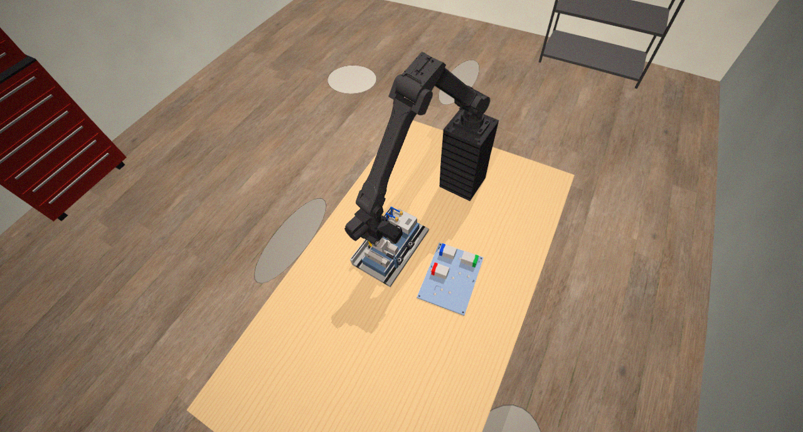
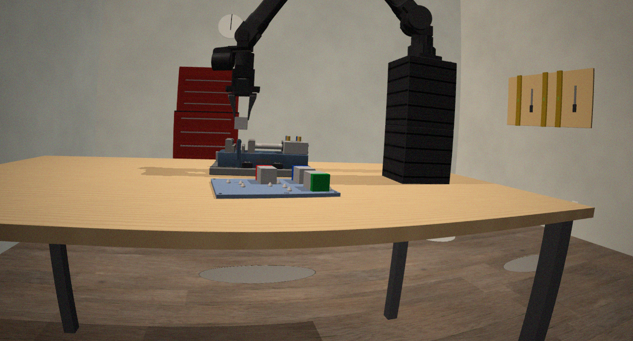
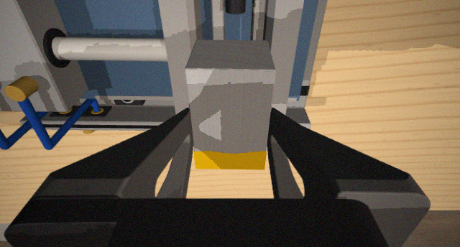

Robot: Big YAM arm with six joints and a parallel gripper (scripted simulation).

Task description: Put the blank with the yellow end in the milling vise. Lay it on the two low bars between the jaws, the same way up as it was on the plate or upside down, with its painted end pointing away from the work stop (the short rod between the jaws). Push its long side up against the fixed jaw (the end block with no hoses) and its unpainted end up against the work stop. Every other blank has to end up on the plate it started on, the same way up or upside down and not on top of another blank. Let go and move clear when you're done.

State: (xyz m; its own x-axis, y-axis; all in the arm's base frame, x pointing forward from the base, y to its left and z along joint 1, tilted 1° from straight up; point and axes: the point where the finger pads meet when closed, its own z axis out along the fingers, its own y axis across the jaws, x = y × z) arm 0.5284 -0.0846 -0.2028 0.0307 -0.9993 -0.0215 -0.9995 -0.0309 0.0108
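Now: the fixed jaw 80 mm below my hand, 30 mm ahead of it and 10 mm to the left of it. Round my hand: work stop rod 70 mm below, 50 mm to the left; then moving jaw 80 mm below, 30 mm behind, 10 mm to the left; then yellow-ended blank 20 mm below.
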